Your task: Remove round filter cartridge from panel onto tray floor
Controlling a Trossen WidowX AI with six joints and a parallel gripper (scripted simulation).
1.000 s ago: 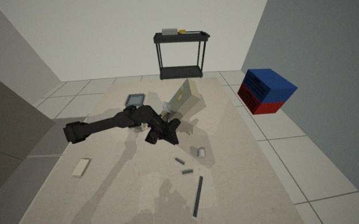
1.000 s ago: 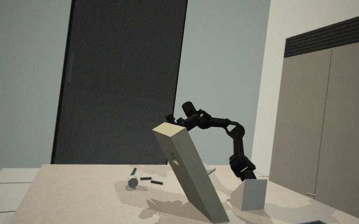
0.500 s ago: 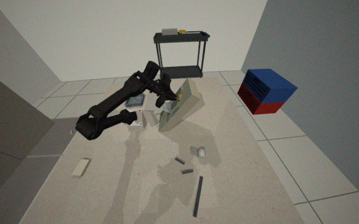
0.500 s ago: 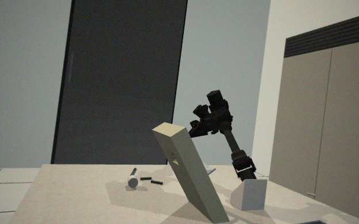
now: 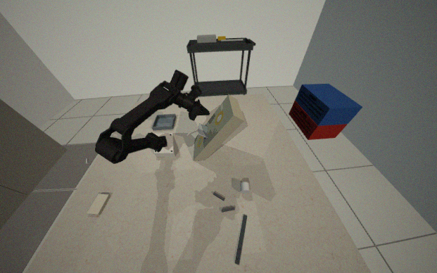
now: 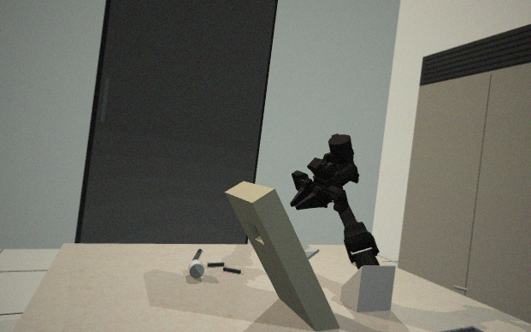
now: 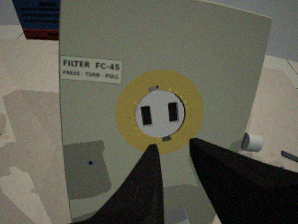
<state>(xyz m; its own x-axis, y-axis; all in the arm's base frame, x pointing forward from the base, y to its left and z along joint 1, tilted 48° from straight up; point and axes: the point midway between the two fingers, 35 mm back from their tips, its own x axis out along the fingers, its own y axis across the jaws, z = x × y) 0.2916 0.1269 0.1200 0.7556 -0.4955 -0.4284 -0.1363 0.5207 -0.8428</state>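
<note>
My gripper tip is 60 mm short of the grey round filter cartridge and 40 mm above it. The rest, counted from my gripper tip: shallow blue-grey bin: 360 mm behind, 290 mm to the left, 260 mm below; then service panel: 120 mm below, 20 mm ahead.
</note>
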